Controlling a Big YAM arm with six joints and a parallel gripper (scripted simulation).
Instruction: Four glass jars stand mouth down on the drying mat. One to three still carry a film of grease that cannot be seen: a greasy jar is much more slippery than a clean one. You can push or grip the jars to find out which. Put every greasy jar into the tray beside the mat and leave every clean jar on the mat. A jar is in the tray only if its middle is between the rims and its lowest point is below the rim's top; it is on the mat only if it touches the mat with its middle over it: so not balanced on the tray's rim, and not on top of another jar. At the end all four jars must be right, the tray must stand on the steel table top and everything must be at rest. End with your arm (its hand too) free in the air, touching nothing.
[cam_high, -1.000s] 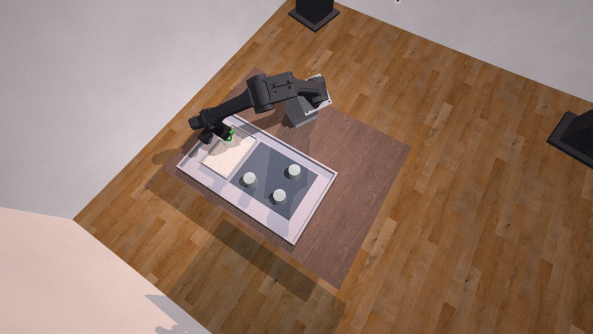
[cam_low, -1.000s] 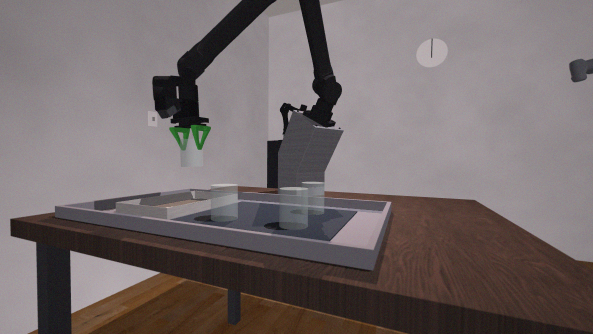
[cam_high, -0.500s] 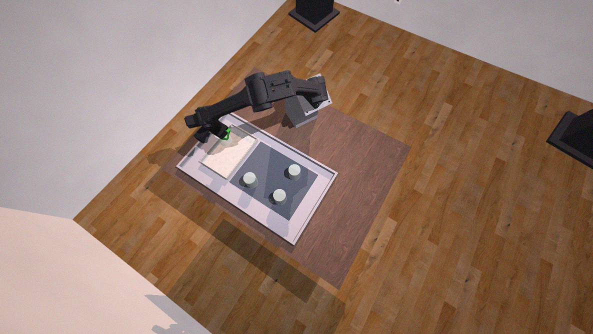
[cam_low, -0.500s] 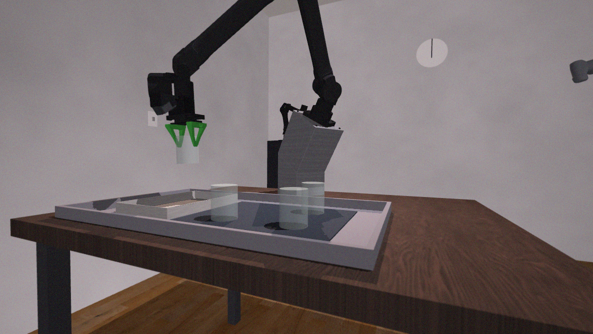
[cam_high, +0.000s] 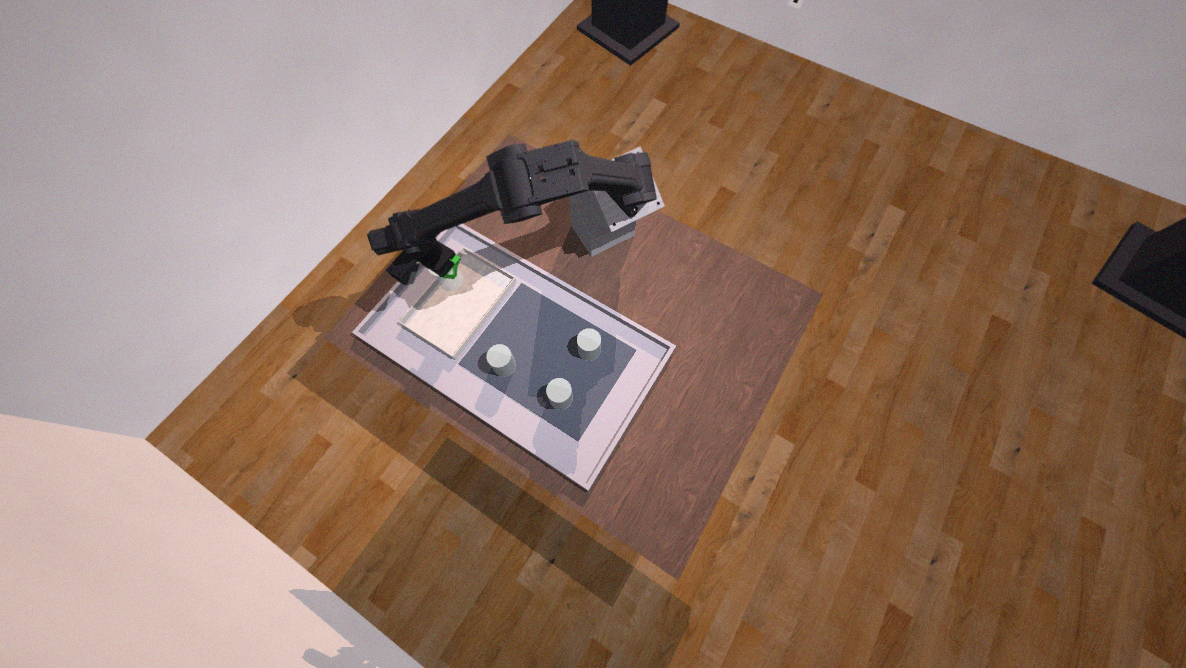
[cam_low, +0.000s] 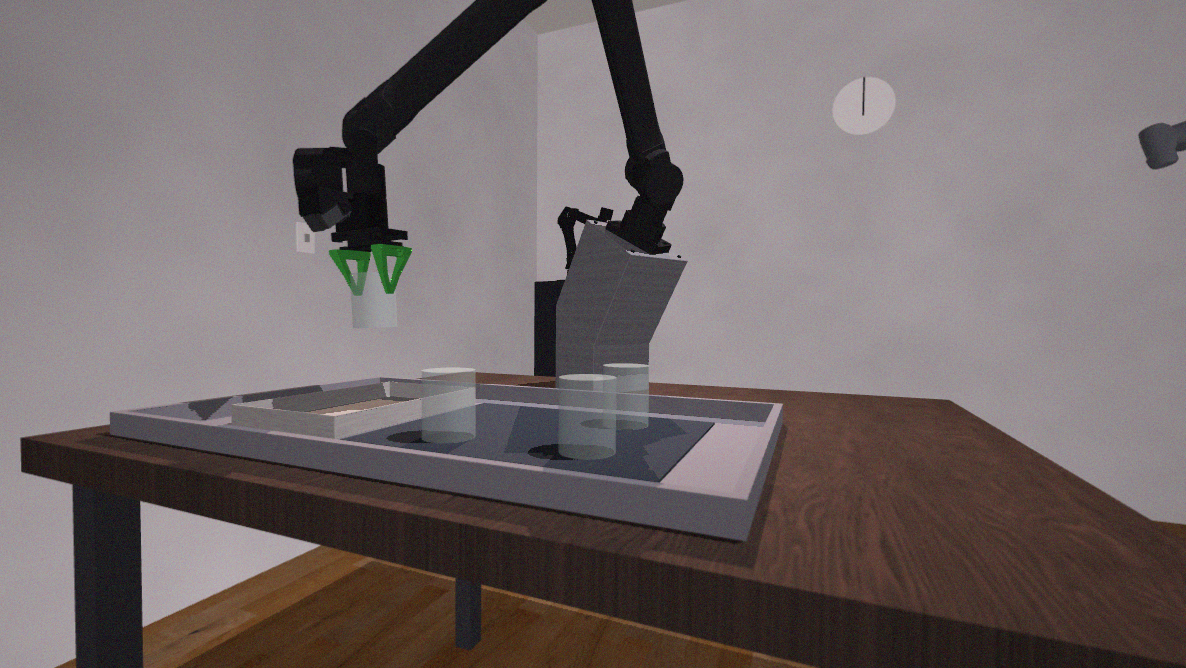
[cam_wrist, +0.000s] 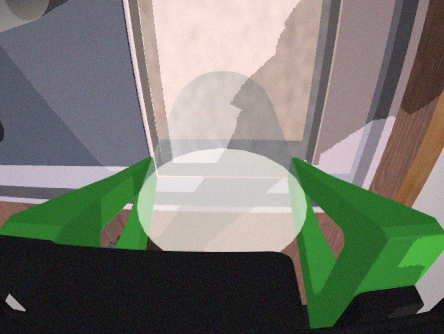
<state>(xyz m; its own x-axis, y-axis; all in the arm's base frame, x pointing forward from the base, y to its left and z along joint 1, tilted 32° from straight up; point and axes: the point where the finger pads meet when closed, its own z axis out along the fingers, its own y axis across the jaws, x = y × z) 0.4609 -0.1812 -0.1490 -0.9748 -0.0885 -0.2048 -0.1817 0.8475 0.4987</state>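
My gripper is now 1 cm short of the cream tray and 19 cm above it. Round my hand: rimmed steel top (2 cm behind, 21 cm to the left, 20 cm below); dark drying mat (5 cm behind, 31 cm to the left, 20 cm below).
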